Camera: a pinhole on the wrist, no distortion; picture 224 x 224 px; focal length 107.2 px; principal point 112.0 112.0 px. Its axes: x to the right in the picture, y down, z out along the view. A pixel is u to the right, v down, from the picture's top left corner.
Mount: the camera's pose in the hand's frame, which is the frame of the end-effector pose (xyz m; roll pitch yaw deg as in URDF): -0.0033 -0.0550 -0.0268 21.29 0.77 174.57
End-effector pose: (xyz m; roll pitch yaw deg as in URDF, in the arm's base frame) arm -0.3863 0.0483 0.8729 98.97 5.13 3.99
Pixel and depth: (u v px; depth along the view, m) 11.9 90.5 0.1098
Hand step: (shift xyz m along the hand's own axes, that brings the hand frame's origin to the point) 0.1032 -0.0045 0.0689
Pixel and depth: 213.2 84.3 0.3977
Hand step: -0.3588 0.2200 0.3014
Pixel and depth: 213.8 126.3 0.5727
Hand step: -0.5392 0.1333 0.5272
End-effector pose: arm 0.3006 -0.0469 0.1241 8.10 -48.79 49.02
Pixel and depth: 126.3 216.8 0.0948
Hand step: -0.0224 -0.1053 0.0950
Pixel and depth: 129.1 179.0 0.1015
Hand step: -0.0231 -0.0755 0.0906
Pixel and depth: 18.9 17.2 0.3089
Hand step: 0.2959 0.2849 0.1654
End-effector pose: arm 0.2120 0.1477 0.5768 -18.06 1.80 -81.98
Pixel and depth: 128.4 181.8 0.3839
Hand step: -0.0766 -0.1420 0.4208
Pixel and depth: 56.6 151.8 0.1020
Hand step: 0.0479 -0.0581 0.0827
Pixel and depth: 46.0 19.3 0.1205
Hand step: 0.0829 0.0783 0.0486
